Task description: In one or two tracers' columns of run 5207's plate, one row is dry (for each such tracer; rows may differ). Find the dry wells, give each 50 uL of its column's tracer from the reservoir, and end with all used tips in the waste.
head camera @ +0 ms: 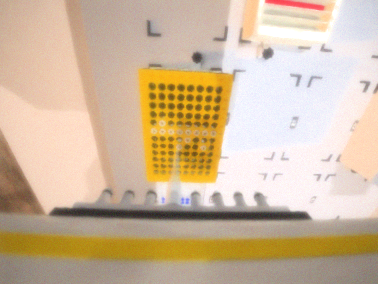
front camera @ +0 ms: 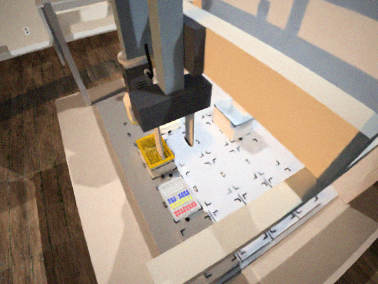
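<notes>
The yellow tip rack (front camera: 163, 164) (head camera: 145, 125) has dark holes and several pale rings, including a full line across. The plate (front camera: 172, 186) has red, yellow and blue well lines; the blue line shows a gap. In the head view some blue wells (head camera: 185, 201) show below the rack, partly hidden by the channels. The pipetting head's channels (head camera: 217, 198) are in a line; a pale translucent tip (head camera: 176, 172) appears on the fourth from the left, over the rack's near part. The reservoir (front camera: 170, 125) (head camera: 252, 25) is partly cut off or hidden. The parked gripper (front camera: 175, 151) has its two fingers wide apart, empty.
An open-topped waste box (front camera: 232, 120) stands at the back right; part of a tan box (head camera: 364, 145) shows at the head view's right edge. A tan wall (front camera: 265, 95) runs behind the deck, and a pale frame edge (front camera: 230, 220) crosses the front.
</notes>
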